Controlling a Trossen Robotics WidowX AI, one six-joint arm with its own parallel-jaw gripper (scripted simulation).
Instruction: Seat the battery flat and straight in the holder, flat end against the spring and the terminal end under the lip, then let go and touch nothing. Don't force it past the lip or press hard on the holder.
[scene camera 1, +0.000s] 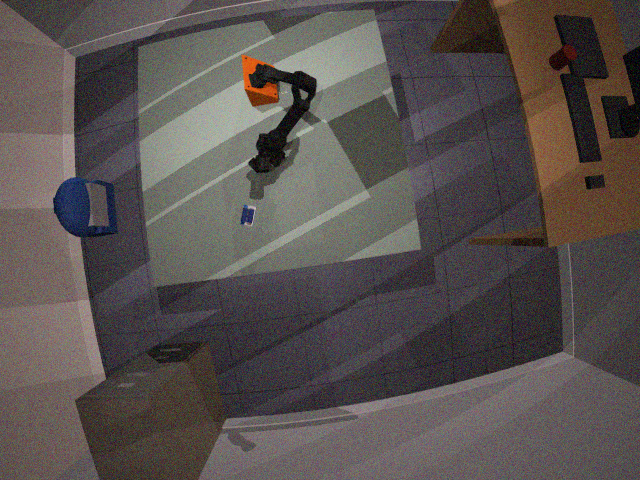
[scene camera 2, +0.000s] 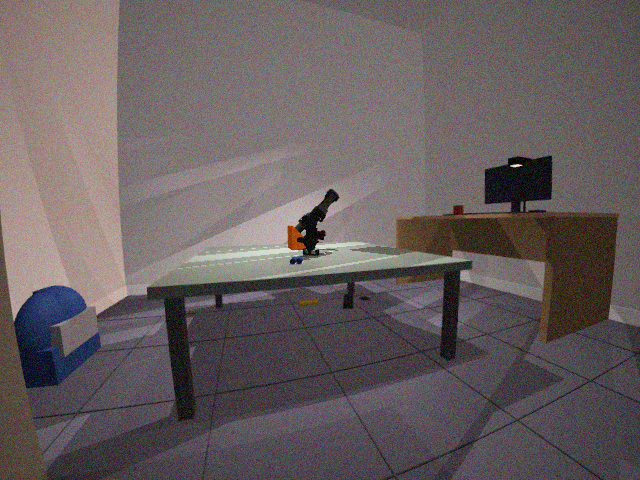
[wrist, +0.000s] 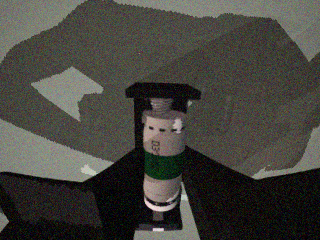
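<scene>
You'd find my gripper (wrist: 162, 151) here, and there's a battery (wrist: 164, 135) that I can see as well.
</scene>
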